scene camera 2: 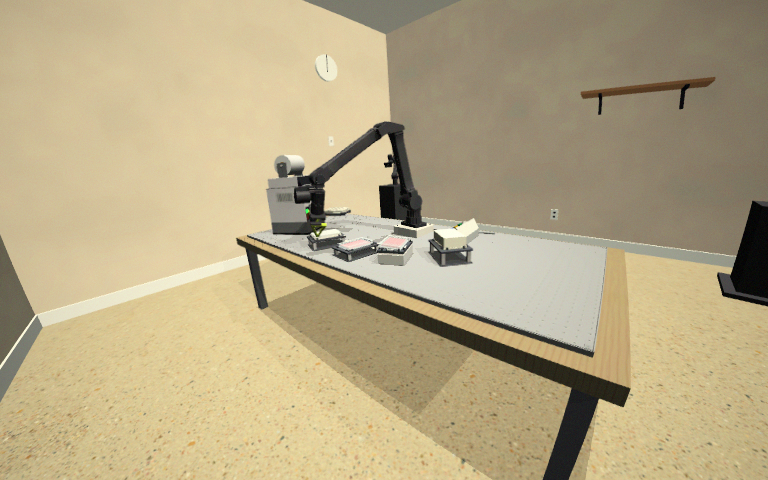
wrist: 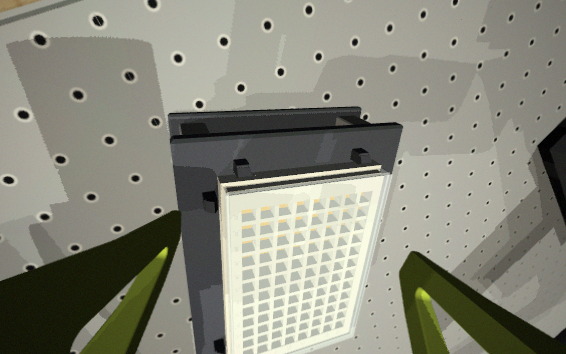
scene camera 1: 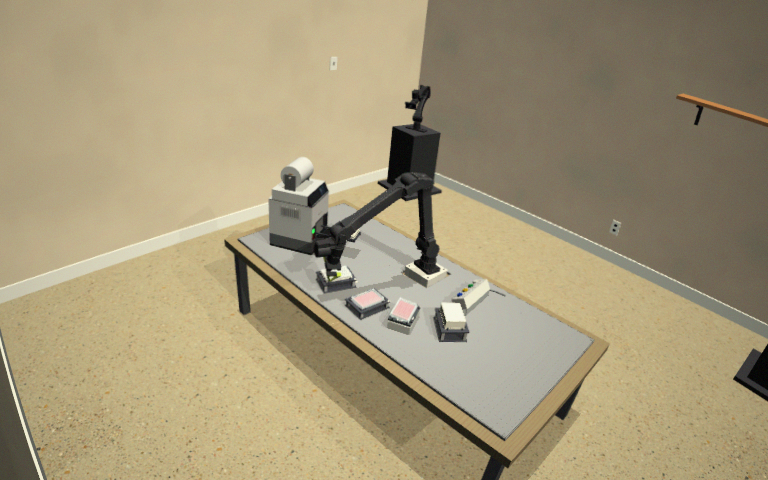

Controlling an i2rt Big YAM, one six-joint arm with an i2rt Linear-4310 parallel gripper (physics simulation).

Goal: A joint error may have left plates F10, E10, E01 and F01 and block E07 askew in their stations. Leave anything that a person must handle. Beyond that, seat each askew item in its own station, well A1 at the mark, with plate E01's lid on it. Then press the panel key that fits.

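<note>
My gripper (scene camera 1: 334,275) (scene camera 2: 320,229) (wrist: 295,242) is open, its yellow-green fingers on either side of a white multiwell plate (scene camera 1: 344,272) (scene camera 2: 332,234) (wrist: 300,260). A clear lid lies on the plate. The plate's far edge is by two dark stops and its left edge by the side stops of its dark station (wrist: 197,165); its near end is cut off. Two pink-topped plates, one (scene camera 1: 368,299) (scene camera 2: 355,243) on a dark station and one (scene camera 1: 404,309) (scene camera 2: 394,241) on a pale station, stand to the right. A cream block (scene camera 1: 453,315) (scene camera 2: 450,238) sits on a raised dark station. Labels are unreadable.
A sloped key panel (scene camera 1: 475,294) (scene camera 2: 468,229) with blue, yellow and green keys stands behind the block. A grey machine (scene camera 1: 291,223) (scene camera 2: 286,203) with a white roll and green light is at the left. Another low item (scene camera 1: 355,233) (scene camera 2: 338,211) is partly behind the arm.
</note>
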